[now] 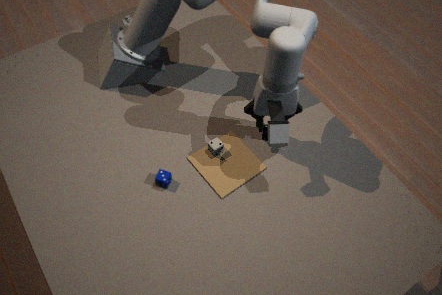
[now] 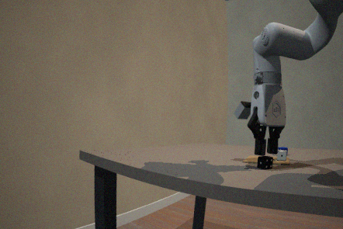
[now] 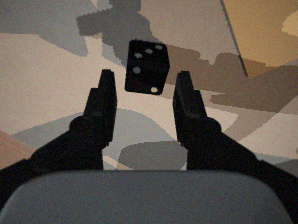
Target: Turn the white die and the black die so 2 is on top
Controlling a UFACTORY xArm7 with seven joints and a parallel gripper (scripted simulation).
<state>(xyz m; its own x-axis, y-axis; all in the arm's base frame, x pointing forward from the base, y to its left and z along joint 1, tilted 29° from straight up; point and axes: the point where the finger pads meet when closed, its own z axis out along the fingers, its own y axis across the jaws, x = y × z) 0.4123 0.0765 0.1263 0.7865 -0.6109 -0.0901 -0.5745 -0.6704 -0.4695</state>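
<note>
The black die is 40 mm below my hand. The rest, counted from my hand: blue die (290 mm to the right, 50 mm behind, 40 mm below); white die (140 mm to the right, 50 mm behind, 40 mm below); tan mat (140 mm to the right, 50 mm below).
</note>
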